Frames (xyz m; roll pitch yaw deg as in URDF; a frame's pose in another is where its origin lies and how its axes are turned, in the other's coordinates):
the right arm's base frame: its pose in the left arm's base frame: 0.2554 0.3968 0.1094 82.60 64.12 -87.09
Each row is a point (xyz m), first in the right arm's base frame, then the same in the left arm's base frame.
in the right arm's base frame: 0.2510 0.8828 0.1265
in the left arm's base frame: 0.2900 -0.5145 0.2728
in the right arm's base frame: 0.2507 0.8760 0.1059
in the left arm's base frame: 0.3091 -0.5049 0.2690
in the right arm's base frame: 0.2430 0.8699 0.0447
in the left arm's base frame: 0.3681 -0.4860 0.2698
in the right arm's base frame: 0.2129 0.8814 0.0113
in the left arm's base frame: 0.4023 -0.4775 0.3000
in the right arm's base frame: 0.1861 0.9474 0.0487
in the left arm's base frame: 0.3764 -0.5304 0.3548
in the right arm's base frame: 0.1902 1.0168 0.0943
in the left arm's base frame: 0.3436 -0.6012 0.3837
